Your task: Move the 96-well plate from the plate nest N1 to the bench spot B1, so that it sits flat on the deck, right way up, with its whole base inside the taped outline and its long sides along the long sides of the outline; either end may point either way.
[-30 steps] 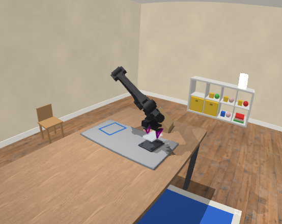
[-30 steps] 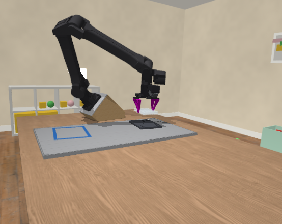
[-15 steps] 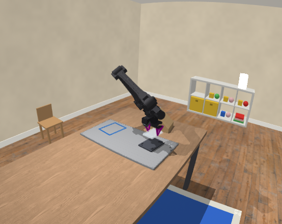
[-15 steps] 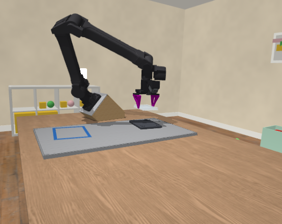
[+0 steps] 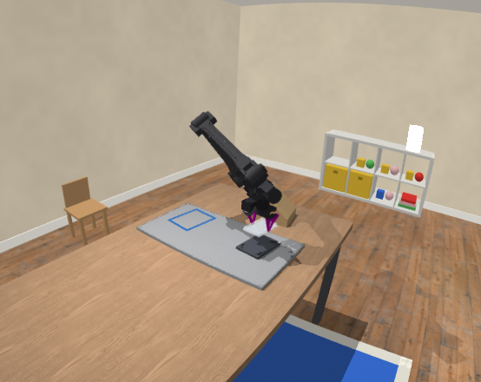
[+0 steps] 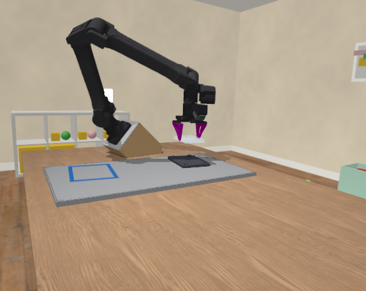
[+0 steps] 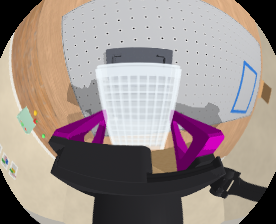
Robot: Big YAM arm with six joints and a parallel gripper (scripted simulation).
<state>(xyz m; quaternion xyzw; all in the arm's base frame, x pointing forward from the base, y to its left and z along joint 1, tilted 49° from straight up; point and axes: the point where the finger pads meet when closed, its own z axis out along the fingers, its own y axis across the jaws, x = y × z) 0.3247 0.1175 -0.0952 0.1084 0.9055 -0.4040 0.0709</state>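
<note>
Right now my hand is 100 mm above the dark plate nest. Round my hand: white 96-well plate (10 mm below).
</note>
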